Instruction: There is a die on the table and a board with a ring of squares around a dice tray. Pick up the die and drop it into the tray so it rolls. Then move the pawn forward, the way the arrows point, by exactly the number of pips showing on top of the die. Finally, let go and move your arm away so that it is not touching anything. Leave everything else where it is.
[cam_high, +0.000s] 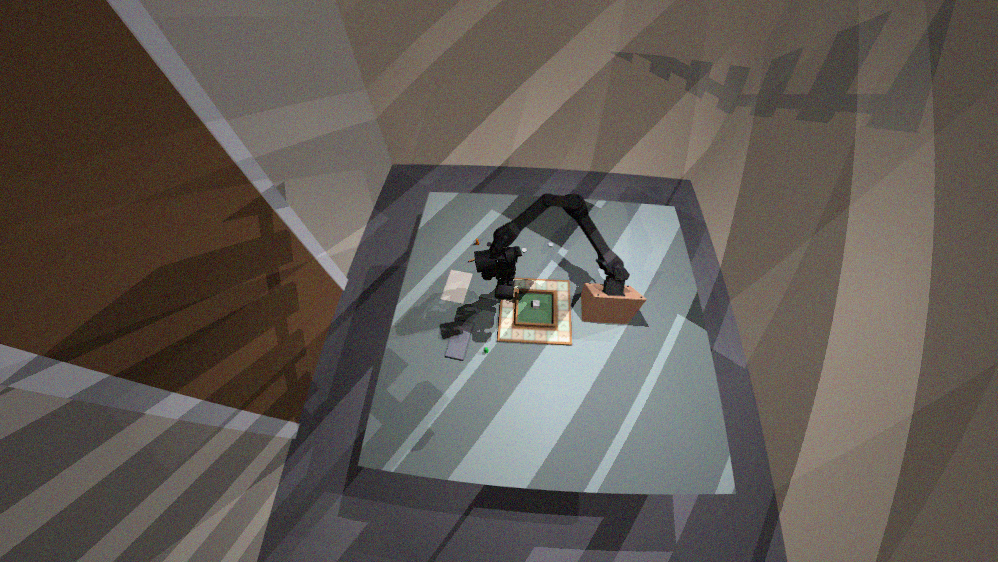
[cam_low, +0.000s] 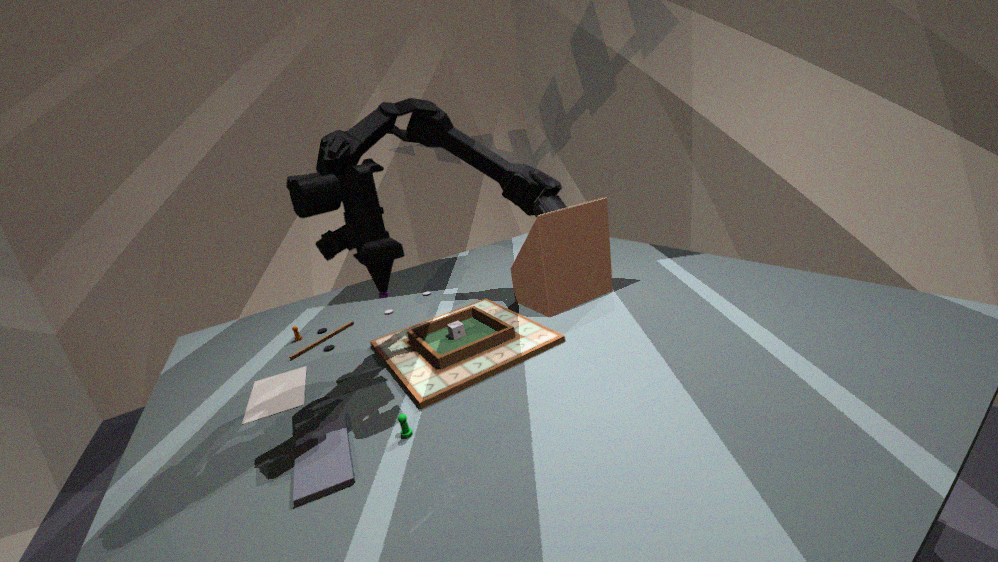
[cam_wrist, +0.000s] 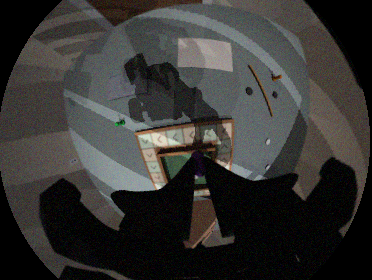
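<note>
Now: the green pawn 20 cm to the left of my gripper tip, 13 cm below it and 8 cm ahead of it. Round my gripper tip: white card: 21 cm ahead, 14 cm below, 9 cm to the right; then purple pawn: 1 cm above; then white die: 12 cm below, 12 cm behind, 2 cm to the left.
</note>
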